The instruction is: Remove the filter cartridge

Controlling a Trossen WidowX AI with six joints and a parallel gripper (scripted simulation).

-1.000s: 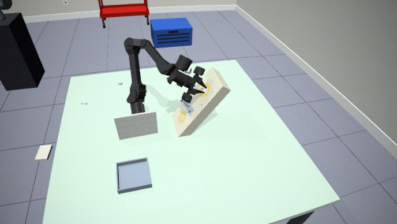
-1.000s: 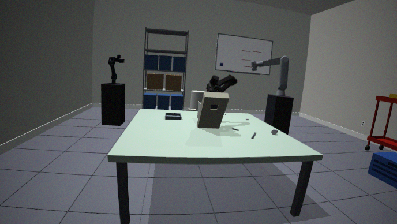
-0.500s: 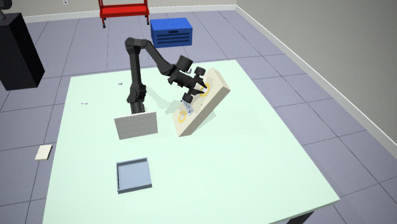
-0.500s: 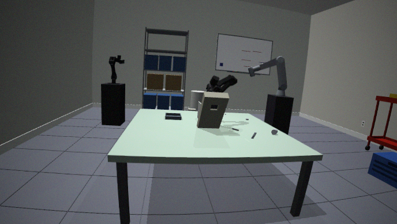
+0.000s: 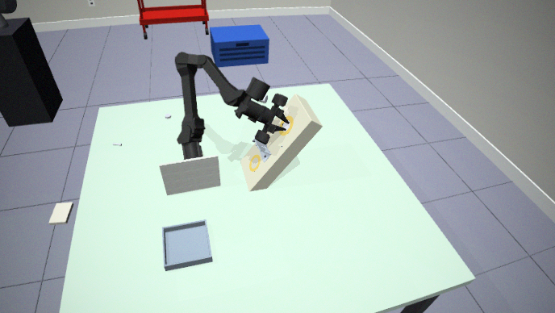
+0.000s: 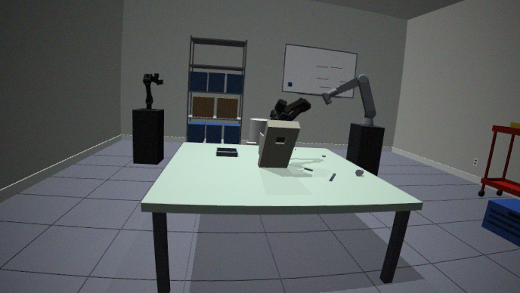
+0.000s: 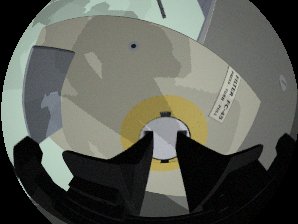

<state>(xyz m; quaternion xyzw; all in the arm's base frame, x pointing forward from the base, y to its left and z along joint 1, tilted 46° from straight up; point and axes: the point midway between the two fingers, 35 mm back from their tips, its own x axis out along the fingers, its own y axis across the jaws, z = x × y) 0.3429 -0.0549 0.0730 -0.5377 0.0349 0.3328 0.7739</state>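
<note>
Now: gripper tip 1 cm short of the filter cartridge and 1 cm above it. From my gripper tip the other things lie so: service panel 4 cm behind, 8 cm below; then tray 41 cm behind, 30 cm to the right, 22 cm below.
</note>
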